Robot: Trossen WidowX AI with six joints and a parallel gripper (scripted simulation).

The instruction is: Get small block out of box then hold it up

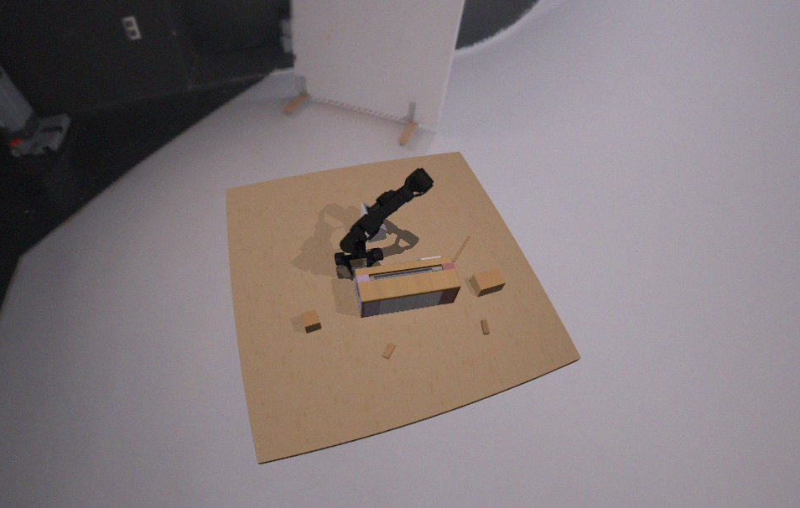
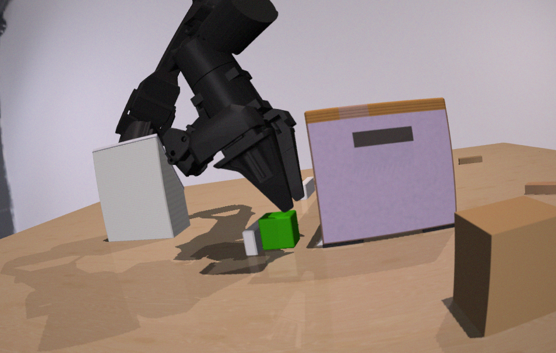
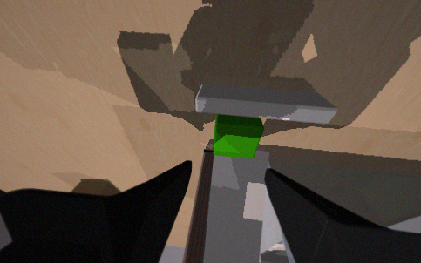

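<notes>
Right now my gripper tip is 20 mm past the green block and 30 mm above it. Round my gripper tip: brown cube 160 mm ahead, 220 mm to the right, 10 mm below; then box 60 mm ahead, 160 mm to the left, 20 mm above.
</notes>
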